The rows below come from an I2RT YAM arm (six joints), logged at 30 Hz.
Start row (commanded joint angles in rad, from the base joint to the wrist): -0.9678 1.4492 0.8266 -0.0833 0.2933 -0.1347
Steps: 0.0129 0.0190 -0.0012 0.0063 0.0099 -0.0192; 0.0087 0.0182 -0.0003 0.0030 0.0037 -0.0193; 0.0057 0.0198 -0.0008 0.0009 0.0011 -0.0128; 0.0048 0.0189 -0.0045 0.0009 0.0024 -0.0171; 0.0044 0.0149 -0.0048 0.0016 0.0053 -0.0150; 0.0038 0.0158 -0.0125 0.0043 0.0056 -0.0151; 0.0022 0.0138 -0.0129 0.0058 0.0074 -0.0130; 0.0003 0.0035 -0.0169 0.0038 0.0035 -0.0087; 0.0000 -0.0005 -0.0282 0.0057 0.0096 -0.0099; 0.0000 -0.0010 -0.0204 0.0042 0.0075 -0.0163; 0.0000 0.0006 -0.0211 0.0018 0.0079 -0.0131; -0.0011 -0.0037 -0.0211 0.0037 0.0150 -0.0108; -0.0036 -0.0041 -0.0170 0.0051 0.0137 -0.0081; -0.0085 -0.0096 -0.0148 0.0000 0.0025 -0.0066
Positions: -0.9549 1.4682 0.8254 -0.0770 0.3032 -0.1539; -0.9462 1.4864 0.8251 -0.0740 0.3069 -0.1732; -0.9405 1.5062 0.8243 -0.0731 0.3080 -0.1860; -0.9357 1.5251 0.8198 -0.0722 0.3104 -0.2031; -0.9313 1.5400 0.8150 -0.0706 0.3157 -0.2181; -0.9275 1.5558 0.8025 -0.0663 0.3213 -0.2332; -0.9253 1.5696 0.7896 -0.0605 0.3287 -0.2462; -0.9250 1.5731 0.7727 -0.0567 0.3322 -0.2549; -0.9250 1.5726 0.7445 -0.0510 0.3418 -0.2648; -0.9250 1.5716 0.7241 -0.0468 0.3493 -0.2811; -0.9250 1.5722 0.7030 -0.0450 0.3572 -0.2942; -0.9261 1.5685 0.6819 -0.0413 0.3722 -0.3050; -0.9297 1.5644 0.6649 -0.0362 0.3859 -0.3131; -0.9382 1.5548 0.6501 -0.0362 0.3884 -0.3197
